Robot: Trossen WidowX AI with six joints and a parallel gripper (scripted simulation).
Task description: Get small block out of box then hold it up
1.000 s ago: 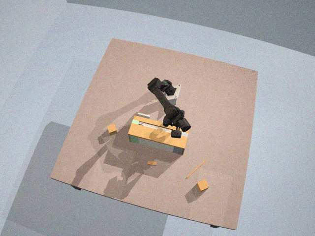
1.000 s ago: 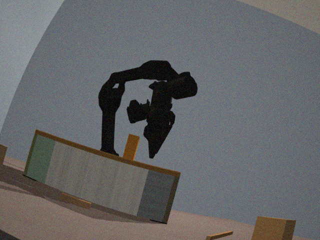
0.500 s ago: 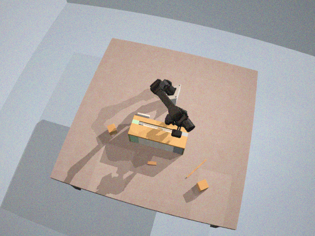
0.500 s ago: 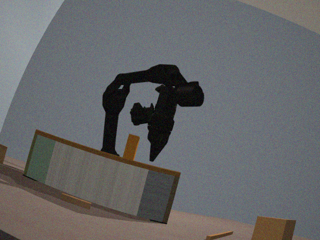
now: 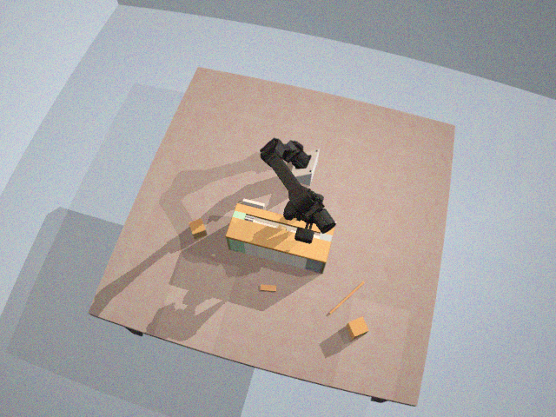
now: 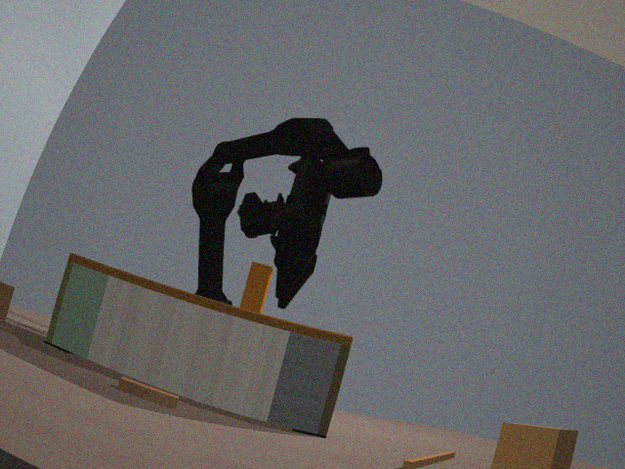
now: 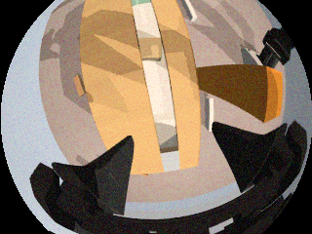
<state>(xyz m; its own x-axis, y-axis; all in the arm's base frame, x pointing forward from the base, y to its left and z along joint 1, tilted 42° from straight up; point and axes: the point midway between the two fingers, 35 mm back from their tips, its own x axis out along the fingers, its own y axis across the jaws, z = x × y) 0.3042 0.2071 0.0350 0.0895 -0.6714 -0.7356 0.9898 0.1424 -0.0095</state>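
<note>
Right now the box is 100 mm below my gripper tip and 90 mm to the right of it. Round my gripper tip: tan block: 100 mm to the right, 80 mm below, 20 mm ahead; thin stick: 230 mm to the left, 160 mm below, 150 mm ahead.
</note>
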